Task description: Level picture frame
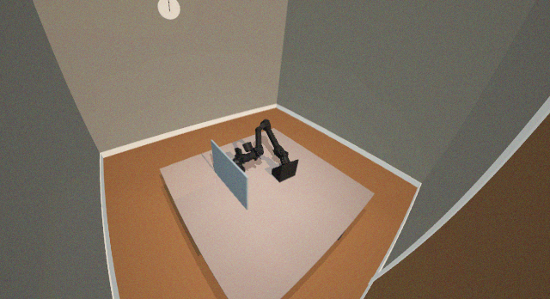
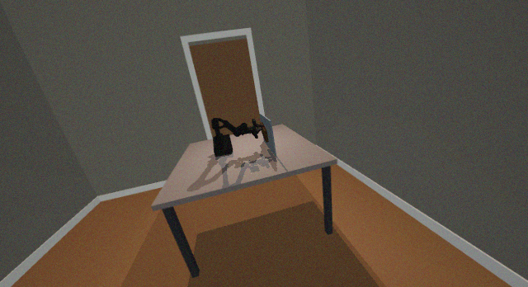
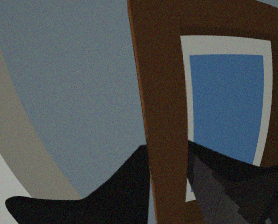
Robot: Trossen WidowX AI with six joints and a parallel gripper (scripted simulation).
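Now: the picture frame 1 cm to the left of my gripper tip and 5 cm below it. The rest, counted from my gripper tip: wall panel 1 cm ahead, 1 cm to the left, 6 cm below.
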